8 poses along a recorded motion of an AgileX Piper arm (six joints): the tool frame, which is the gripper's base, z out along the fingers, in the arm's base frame.
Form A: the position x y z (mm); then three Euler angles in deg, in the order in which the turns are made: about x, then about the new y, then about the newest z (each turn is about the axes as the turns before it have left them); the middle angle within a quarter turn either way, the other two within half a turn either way.
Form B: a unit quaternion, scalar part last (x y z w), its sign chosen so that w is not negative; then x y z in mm. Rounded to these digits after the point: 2 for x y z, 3 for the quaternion.
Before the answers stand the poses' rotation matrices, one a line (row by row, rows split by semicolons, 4 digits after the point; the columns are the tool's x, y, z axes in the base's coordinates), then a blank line. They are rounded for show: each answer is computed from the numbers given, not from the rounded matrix.
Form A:
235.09 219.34 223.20 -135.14 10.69 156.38
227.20 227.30 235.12 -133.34 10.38 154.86
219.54 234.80 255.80 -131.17 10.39 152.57
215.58 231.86 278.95 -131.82 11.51 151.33
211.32 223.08 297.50 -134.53 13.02 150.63
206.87 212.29 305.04 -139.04 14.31 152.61
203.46 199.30 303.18 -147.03 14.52 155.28
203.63 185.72 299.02 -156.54 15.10 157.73
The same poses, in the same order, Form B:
-0.9003 -0.3937 0.1855; -0.1641 0.7019 0.6931; -0.4031 0.5936 -0.6965
-0.8905 -0.4179 0.1802; -0.1729 0.6770 0.7154; -0.4209 0.6059 -0.6751
-0.8730 -0.4531 0.1803; -0.1828 0.6468 0.7404; -0.4521 0.6134 -0.6475
-0.8598 -0.4701 0.1995; -0.1894 0.6564 0.7303; -0.4743 0.5900 -0.6534
-0.8491 -0.4778 0.2253; -0.2040 0.6899 0.6946; -0.4873 0.5438 -0.6833
-0.8603 -0.4458 0.2472; -0.2035 0.7450 0.6352; -0.4673 0.4962 -0.7317
-0.8793 -0.4048 0.2507; -0.2269 0.8191 0.5268; -0.4186 0.4064 -0.8122
-0.8935 -0.3659 0.2605; -0.2517 0.8882 0.3844; -0.3720 0.2778 -0.8857

-0.154 0.908 0.354 0.162 235.09 219.34 223.20
-0.164 0.900 0.367 0.167 227.20 227.30 235.12
-0.179 0.890 0.380 0.178 219.54 234.80 255.80
-0.185 0.890 0.371 0.189 215.58 231.86 278.95
-0.190 0.898 0.345 0.198 211.32 223.08 297.50
-0.178 0.913 0.310 0.196 206.87 212.29 305.04
-0.169 0.937 0.249 0.179 203.46 199.30 303.18
-0.161 0.958 0.173 0.165 203.63 185.72 299.02

